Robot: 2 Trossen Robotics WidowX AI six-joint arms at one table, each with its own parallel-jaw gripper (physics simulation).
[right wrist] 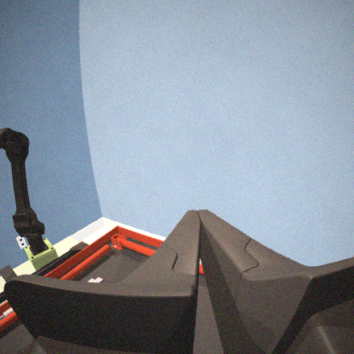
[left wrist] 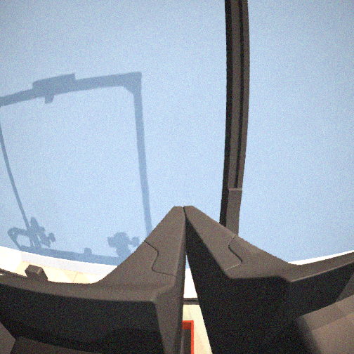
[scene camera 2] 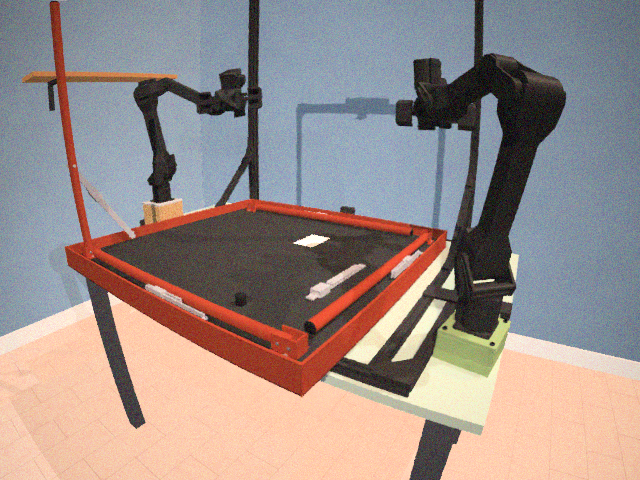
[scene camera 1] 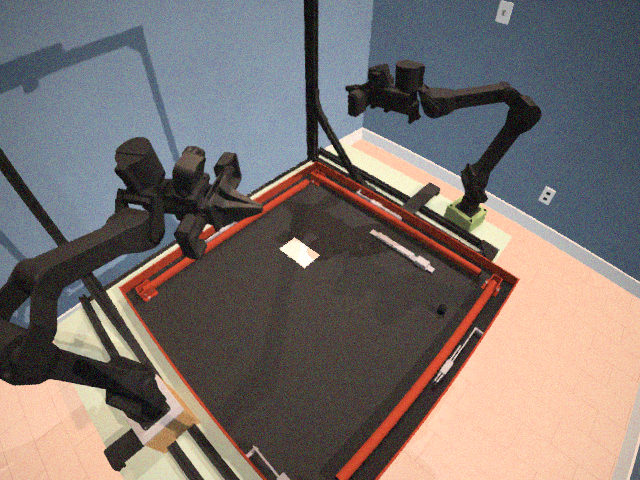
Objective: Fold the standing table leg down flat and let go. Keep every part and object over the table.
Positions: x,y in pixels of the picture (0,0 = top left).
Scene:
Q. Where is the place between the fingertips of my right gripper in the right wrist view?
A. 196,219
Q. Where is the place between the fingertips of my left gripper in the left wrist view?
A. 182,215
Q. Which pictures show my left gripper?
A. The left wrist view, scene camera 2 and scene camera 1 only.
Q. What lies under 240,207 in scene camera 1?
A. My right gripper.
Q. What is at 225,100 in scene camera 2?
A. My right gripper.

